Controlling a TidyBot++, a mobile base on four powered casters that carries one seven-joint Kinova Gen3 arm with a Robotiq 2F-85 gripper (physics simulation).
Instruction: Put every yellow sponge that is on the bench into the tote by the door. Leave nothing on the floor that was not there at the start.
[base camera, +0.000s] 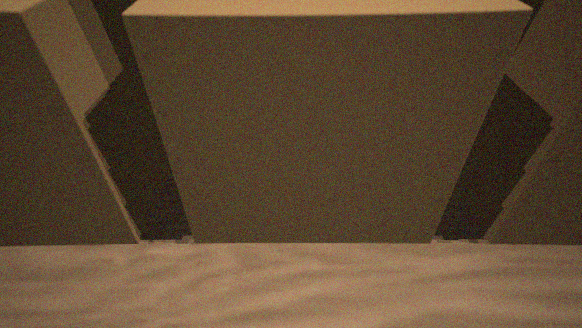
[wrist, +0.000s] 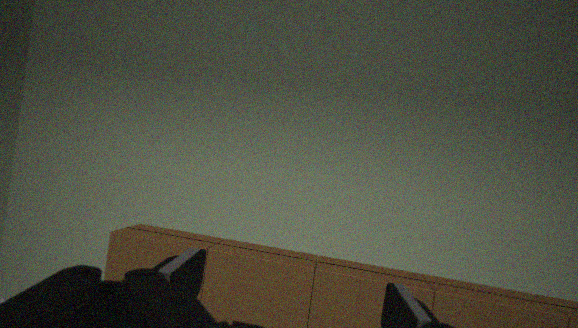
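My gripper (wrist: 292, 286) is open, its two dark fingers with grey pads standing wide apart at the bottom of the wrist view. I see no object between the fingertips. Behind them is a row of orange-brown wooden panels. No yellow sponge, grey bench top or tote can be made out in the wrist view or the base camera view.
The wooden panels (wrist: 260, 280) have a top edge that slopes down to the right in front of a grey-green wall (wrist: 280, 150). In the base camera view a large brown block (base camera: 310, 130) stands on the pale wood-grain floor (base camera: 300, 290), with angled blocks at both sides.
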